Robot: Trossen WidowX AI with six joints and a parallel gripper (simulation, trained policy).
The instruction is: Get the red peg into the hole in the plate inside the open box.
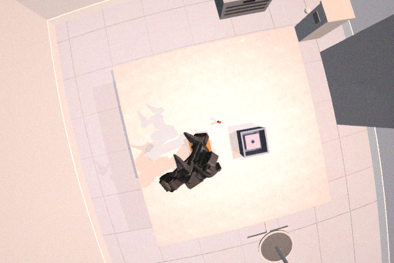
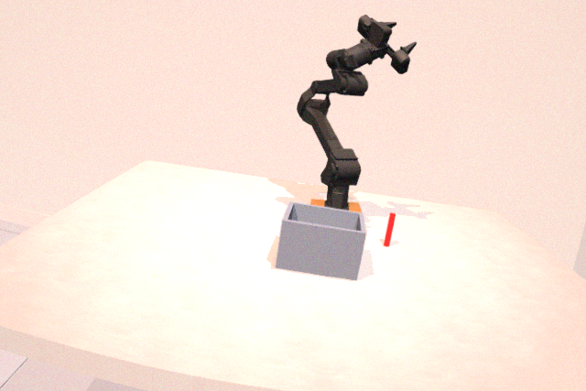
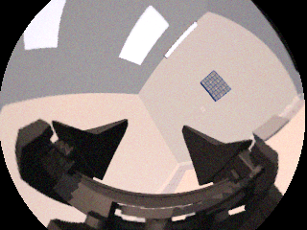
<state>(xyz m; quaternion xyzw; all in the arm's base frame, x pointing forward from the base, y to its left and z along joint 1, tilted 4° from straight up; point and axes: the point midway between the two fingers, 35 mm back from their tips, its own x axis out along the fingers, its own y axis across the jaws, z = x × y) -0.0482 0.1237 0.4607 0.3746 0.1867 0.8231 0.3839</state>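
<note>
Now: the red peg 490 mm below my gripper tip, 200 mm ahead of it and 10 mm to the left of it. Also, from my gripper tip: grey box (500 mm below, 390 mm ahead, 150 mm to the right).
</note>
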